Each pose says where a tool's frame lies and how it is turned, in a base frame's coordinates. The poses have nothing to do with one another.
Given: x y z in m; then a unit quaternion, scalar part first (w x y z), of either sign.
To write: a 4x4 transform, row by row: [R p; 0 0 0 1], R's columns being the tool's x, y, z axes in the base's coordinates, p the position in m. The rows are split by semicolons. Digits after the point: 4 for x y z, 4 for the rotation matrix.
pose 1, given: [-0.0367 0.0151 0.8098 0.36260 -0.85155 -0.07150 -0.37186]
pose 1, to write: 0.7132 0.3914 0.5815 -0.0367; -0.1479 -0.7268 0.6707 0.0151; 0.6852 -0.5644 -0.4605 0.8098; 0 0 0 1
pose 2, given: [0.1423 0.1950 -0.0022 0.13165 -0.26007 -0.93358 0.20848]
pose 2, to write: -0.8301 0.4307 -0.3542 0.1423; 0.5405 0.7778 -0.3208 0.1950; 0.1374 -0.4577 -0.8784 -0.0022; 0 0 0 1
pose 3, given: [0.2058 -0.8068 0.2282 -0.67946 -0.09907 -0.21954 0.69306]
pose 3, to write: -0.0570 0.9853 0.1610 0.2058; -0.8983 0.0197 -0.4389 -0.8068; -0.4357 -0.1697 0.8840 0.2282; 0 0 0 1
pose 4, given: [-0.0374 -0.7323 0.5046 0.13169 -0.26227 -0.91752 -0.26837]
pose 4, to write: -0.8277 0.5520 -0.1009 -0.0374; 0.4106 0.7184 0.5616 -0.7323; 0.3824 0.4234 -0.8213 0.5046; 0 0 0 1
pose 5, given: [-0.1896 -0.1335 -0.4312 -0.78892 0.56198 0.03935 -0.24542]
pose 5, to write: 0.8764 -0.3430 -0.3379 -0.1896; 0.4315 0.2479 0.8674 -0.1335; -0.2138 -0.9060 0.3653 -0.4312; 0 0 0 1
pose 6, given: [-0.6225 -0.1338 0.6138 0.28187 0.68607 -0.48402 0.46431]
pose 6, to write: 0.1003 -0.9259 0.3642 -0.6225; -0.4024 -0.3725 -0.8362 -0.1338; 0.9100 -0.0627 -0.4099 0.6138; 0 0 0 1
